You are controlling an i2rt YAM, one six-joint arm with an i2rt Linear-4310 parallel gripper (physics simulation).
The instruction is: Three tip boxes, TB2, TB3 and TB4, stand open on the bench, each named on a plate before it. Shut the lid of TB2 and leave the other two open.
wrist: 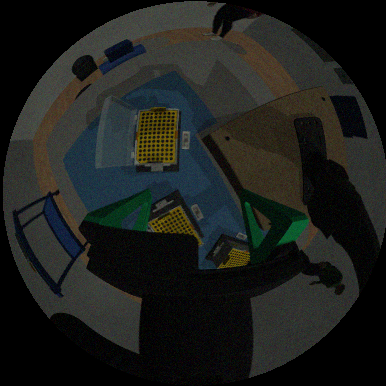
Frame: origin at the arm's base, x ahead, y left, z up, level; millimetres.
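Seen in the pictures: gripper, fingertip midpoint: (195,193); arm's base, link origin: (313,163).
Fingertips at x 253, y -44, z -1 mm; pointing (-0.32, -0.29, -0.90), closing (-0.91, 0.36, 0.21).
Observation:
Offsets run from my fingertips to a thing's top centre. "*": to the spot under its first point. Level surfaces: height alone.
TB3 @[dx +15, dy -104, dz -118 mm] (157,136), a dark box with a yellow tip rack, stands at the upper left; its clear lid @[* dx +83, dy -127, dz -94 mm] (115,135) is open to the left. Its white plate @[* dx -49, dy -75, dz -190 mm] (186,140) is on its right. TB2 @[dx +61, dy +112, dz -118 mm] (175,221) stands turned at lower centre, its plate @[* dx -7, dy +108, dz -190 mm] (197,212) at its upper right. The gripper body covers its lower part, and its lid is hidden. The third box, TB4 @[dx -60, dy +301, dz -118 mm] (236,258), shows partly beside the right finger, with its plate (241,236) above; its lid is hidden. My gripper (195,193) is open and empty, its fingers to either side of TB2 in the view.
The boxes stand on a blue mat @[dz -192 mm] (192,172). A brown board (265,132) with a dark arm and its base (310,132) lies on the right. A blue frame stand (62,223) is at the left. A dark blue box (119,50) and a black round object (84,66) are at the upper left.

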